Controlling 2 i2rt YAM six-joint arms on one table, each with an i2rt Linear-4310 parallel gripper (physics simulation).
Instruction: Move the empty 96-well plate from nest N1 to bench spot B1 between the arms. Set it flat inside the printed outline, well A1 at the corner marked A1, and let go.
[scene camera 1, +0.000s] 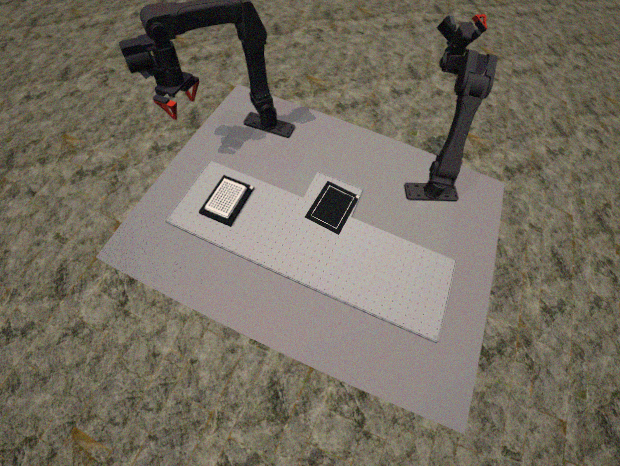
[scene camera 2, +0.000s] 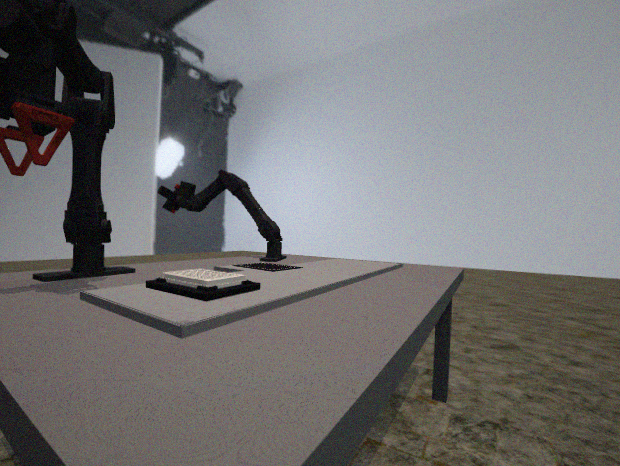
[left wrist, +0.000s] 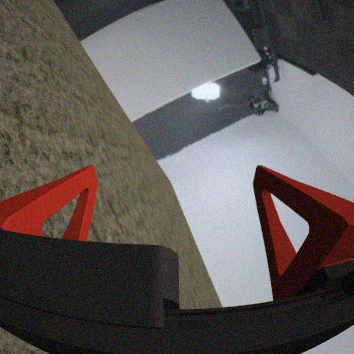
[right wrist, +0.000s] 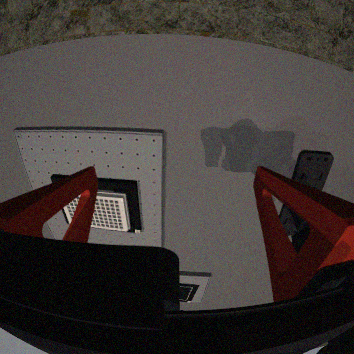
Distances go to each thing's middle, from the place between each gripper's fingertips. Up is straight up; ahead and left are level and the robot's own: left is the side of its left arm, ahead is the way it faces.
Scene:
My right hand is 210 mm to the right of the white well plate (scene camera 2: 192, 278), 170 mm above it and 140 mm short of it.
My left hand is 104 cm short of the white well plate, 53 cm to the left of it and 26 cm above it.

